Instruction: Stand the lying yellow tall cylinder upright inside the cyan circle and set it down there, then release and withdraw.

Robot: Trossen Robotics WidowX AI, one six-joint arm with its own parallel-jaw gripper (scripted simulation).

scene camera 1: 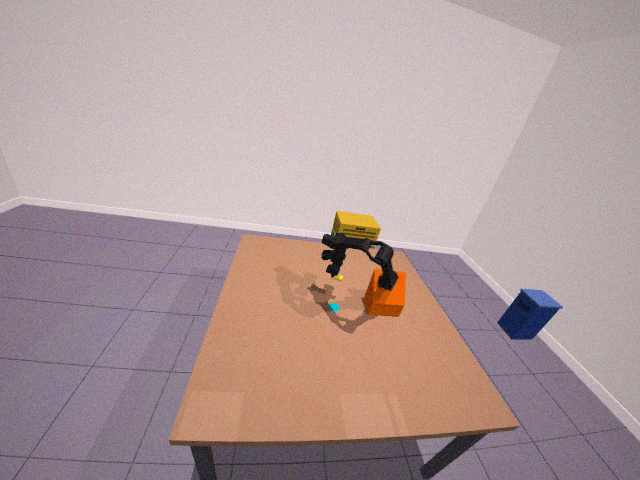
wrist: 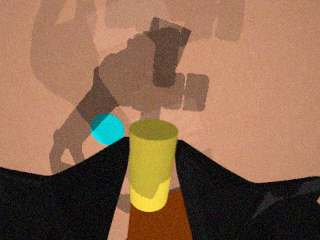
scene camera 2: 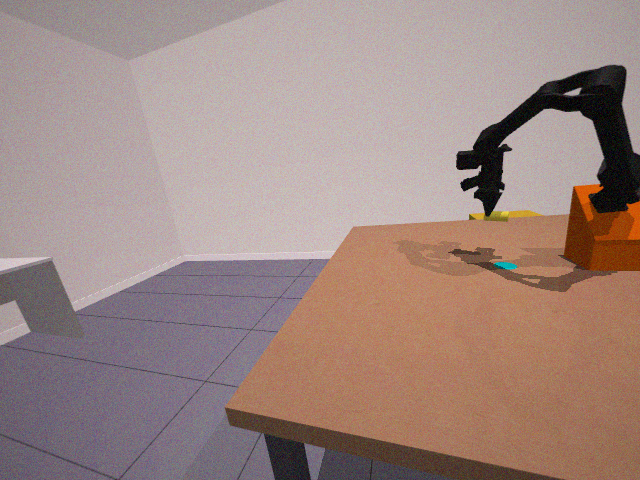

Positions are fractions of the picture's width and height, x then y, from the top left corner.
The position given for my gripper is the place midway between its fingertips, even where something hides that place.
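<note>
My gripper (scene camera 2: 0.76,0.45), (wrist: 0.48,0.60): holding a yellow cylinder (wrist: 0.48,0.60). Cyan circle (wrist: 0.33,0.54).
</note>
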